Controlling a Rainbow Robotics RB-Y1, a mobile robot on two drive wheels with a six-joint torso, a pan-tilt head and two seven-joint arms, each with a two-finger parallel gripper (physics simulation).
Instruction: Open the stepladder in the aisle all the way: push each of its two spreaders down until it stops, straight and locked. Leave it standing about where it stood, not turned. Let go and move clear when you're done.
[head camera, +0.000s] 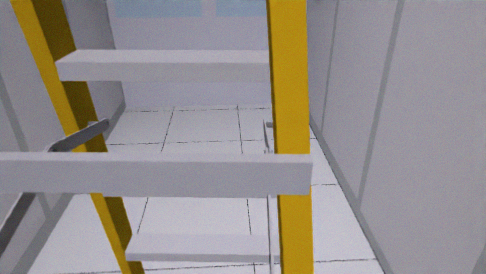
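Frame: origin at the robot's base, x ahead, y left, z up, level; millimetres.
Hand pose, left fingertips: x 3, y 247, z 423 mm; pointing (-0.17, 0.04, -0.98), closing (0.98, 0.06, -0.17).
Observation:
Each offset is from my left fingertips to the top centre of the thing. "pt": to the spot under its first point. Level surfaces: height alone.
The stepladder (293, 90) stands very close in the head view, with yellow rails and pale grey treads. Its left spreader @[pt dx +782, dy +42, dz +639 mm] (80, 137) is a dark grey bar, bent at a joint near the left rear rail. One part rises from the joint to the right, and the other slopes down to the lower left, partly hidden behind the near tread @[pt dx +522, dy -176, dz +756 mm] (165, 176). The right spreader @[pt dx +595, dy -260, dz +642 mm] (270, 225) shows nearly edge-on as a thin bar beside the right front rail, so its bend is hard to judge. Neither my left nor my right gripper shows in the head view.
Grey cabinet walls line the aisle on the left (15, 105) and right (430, 125). A pale end wall (195, 37) with light blue panels stands beyond the stepladder. The white tiled floor @[dz -422 mm] (200, 127) shows between the rails.

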